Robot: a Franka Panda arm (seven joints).
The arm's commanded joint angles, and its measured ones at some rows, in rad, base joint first. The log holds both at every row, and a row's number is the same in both.
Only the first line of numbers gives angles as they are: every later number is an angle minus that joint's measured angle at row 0.
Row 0, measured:
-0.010, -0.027, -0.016, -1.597, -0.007, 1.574, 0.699
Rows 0 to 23, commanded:
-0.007, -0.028, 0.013, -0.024, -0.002, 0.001, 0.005
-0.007, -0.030, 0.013, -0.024, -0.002, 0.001, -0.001
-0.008, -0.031, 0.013, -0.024, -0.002, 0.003, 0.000
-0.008, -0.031, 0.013, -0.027, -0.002, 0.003, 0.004
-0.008, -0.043, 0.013, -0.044, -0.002, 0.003, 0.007
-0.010, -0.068, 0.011, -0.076, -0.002, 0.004, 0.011
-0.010, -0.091, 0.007, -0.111, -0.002, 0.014, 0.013
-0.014, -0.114, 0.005, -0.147, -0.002, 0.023, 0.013
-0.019, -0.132, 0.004, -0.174, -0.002, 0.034, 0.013
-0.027, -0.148, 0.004, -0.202, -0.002, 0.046, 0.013
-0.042, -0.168, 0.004, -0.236, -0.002, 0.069, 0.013
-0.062, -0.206, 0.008, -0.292, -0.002, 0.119, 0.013
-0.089, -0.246, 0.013, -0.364, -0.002, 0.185, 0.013
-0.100, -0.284, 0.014, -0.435, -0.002, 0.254, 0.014
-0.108, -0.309, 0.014, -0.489, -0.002, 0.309, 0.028
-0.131, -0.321, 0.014, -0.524, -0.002, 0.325, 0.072
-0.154, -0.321, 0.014, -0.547, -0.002, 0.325, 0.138
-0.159, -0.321, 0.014, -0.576, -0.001, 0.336, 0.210
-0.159, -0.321, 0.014, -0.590, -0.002, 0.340, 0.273
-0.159, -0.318, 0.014, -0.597, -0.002, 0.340, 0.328
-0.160, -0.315, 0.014, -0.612, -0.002, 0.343, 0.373
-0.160, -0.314, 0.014, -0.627, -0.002, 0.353, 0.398
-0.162, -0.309, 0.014, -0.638, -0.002, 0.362, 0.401
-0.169, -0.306, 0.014, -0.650, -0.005, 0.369, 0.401
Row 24, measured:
-0.148, -0.297, -0.001, -0.604, 0.000, 0.333, 0.352
